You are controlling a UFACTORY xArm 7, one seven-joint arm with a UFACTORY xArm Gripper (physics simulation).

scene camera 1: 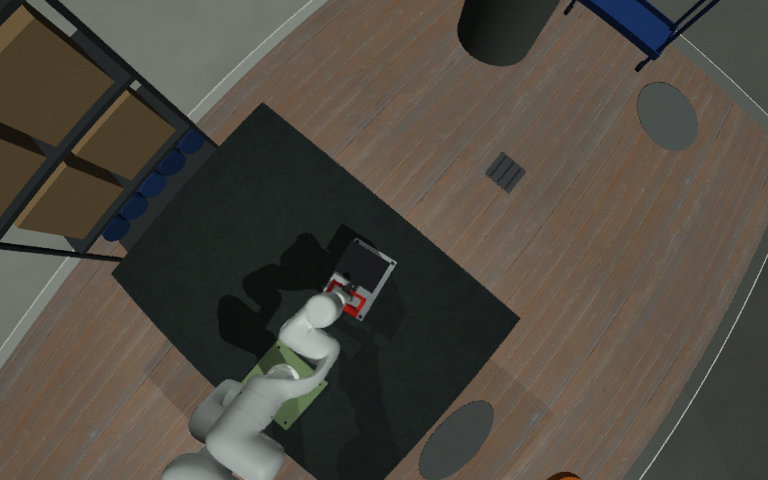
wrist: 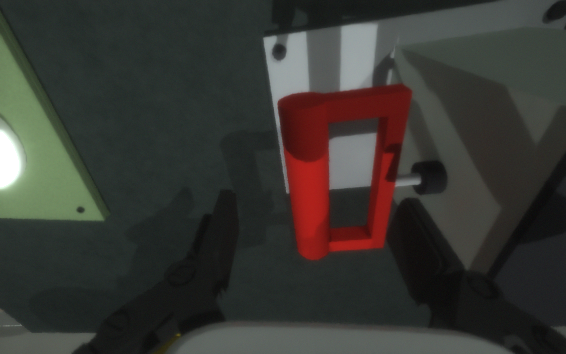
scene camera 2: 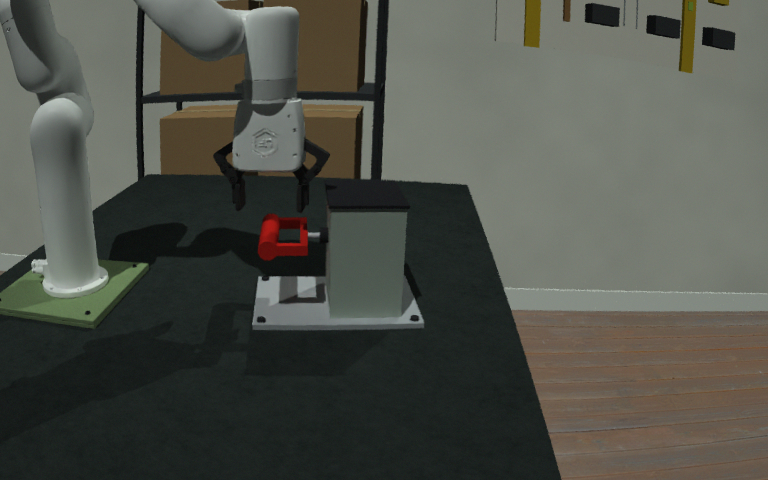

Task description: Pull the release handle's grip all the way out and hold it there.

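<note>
The release handle's red grip point(scene camera 1: 352, 310) point(scene camera 2: 268, 237) point(wrist: 307, 200) is a thick round bar on a rectangular frame. A short metal rod point(scene camera 2: 313, 236) point(wrist: 407, 180) joins the frame to a black collar on the grey-green housing point(scene camera 2: 367, 263) point(wrist: 530, 70). A short length of rod shows. My gripper point(scene camera 2: 270, 209) point(wrist: 315, 213) is open and empty, pointing down. In scene camera 2 its fingertips are a little above the grip, one to each side of the round bar. The arm partly hides the handle in scene camera 1.
The housing has a black top point(scene camera 1: 362, 266) point(scene camera 2: 367, 195) and stands on a pale base plate point(scene camera 2: 288, 316) point(wrist: 360, 50) with dark bolts. The arm's green mounting plate point(scene camera 1: 303, 399) point(scene camera 2: 116, 283) point(wrist: 30, 150) is on the same dark mat point(scene camera 1: 447, 328) point(scene camera 2: 396, 407). A shelf rack point(scene camera 2: 379, 113) with boxes stands behind.
</note>
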